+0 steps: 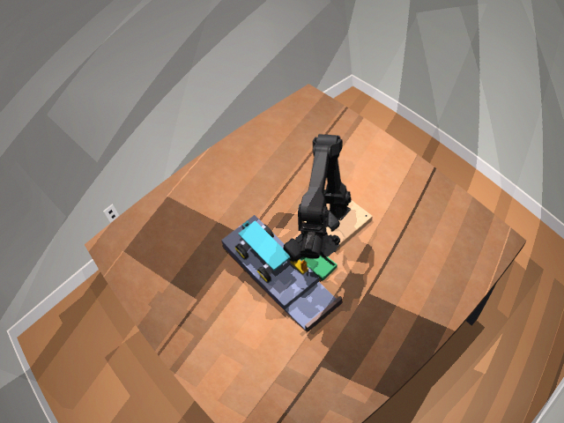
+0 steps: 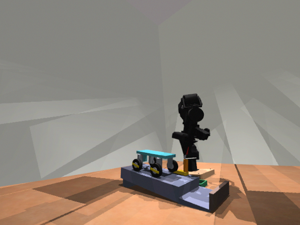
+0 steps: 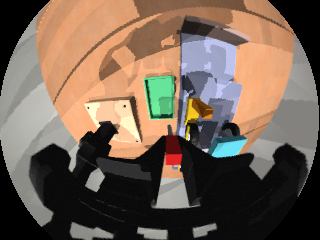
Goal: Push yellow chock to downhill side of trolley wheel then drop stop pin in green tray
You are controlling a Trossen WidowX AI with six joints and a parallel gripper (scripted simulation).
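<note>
My gripper tip is now 2 cm past the green tray, 1 cm to the right of it and 15 cm above it. Round my gripper tip: dark stop wall (13 cm ahead, 16 cm to the left, 11 cm below); then yellow chock (5 cm ahead, 6 cm below); then trolley (9 cm ahead, 11 cm to the right, 3 cm below).
</note>
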